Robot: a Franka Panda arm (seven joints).
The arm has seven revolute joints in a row. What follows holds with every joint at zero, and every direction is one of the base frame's.
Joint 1 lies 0.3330 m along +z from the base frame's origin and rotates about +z.
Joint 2 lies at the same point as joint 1 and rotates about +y.
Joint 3 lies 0.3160 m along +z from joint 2 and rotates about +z.
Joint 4 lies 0.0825 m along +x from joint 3 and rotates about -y.
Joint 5 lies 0.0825 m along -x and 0.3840 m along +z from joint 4 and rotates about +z.
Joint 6 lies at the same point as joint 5 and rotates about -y.
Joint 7 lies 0.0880 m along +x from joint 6 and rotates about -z.
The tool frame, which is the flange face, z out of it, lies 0.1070 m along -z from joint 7; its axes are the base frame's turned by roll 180.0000, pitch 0.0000 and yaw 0.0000 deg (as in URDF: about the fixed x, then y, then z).
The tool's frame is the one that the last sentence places.
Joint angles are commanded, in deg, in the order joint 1, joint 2, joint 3, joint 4, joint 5, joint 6, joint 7. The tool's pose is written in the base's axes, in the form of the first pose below.
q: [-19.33 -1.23 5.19 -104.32 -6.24 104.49 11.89]
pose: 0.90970 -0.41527 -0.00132; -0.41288 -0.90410 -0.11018; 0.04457 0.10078 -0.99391; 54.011 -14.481 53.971
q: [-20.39 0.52 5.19 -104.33 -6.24 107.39 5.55]
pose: 0.94497 -0.32671 0.01722; -0.32291 -0.93986 -0.11132; 0.05255 0.09963 -0.99364; 54.829 -15.767 52.702
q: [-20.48 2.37 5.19 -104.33 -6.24 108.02 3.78]
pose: 0.95524 -0.29582 -0.00234; -0.29449 -0.95012 -0.10266; 0.02815 0.09875 -0.99471; 55.478 -16.080 50.954
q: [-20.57 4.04 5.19 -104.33 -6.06 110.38 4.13]
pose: 0.95340 -0.30151 0.01110; -0.29900 -0.94909 -0.09912; 0.04042 0.09119 -0.99501; 56.349 -16.384 49.632
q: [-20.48 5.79 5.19 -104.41 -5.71 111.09 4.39]
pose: 0.95273 -0.30377 -0.00520; -0.30309 -0.94913 -0.08540; 0.02100 0.08294 -0.99633; 56.935 -16.434 47.877
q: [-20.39 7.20 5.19 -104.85 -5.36 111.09 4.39]
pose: 0.95270 -0.30198 -0.03414; -0.30369 -0.95025 -0.06932; -0.01151 0.07641 -0.99701; 57.162 -16.384 46.051
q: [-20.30 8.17 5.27 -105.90 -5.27 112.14 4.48]
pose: 0.95310 -0.29862 -0.04916; -0.30130 -0.95155 -0.06139; -0.02844 0.07333 -0.99690; 57.277 -16.213 44.340
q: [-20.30 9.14 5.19 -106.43 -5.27 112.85 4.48]
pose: 0.95253 -0.29806 -0.06197; -0.30148 -0.95182 -0.05606; -0.04228 0.07208 -0.99650; 57.381 -16.321 43.004
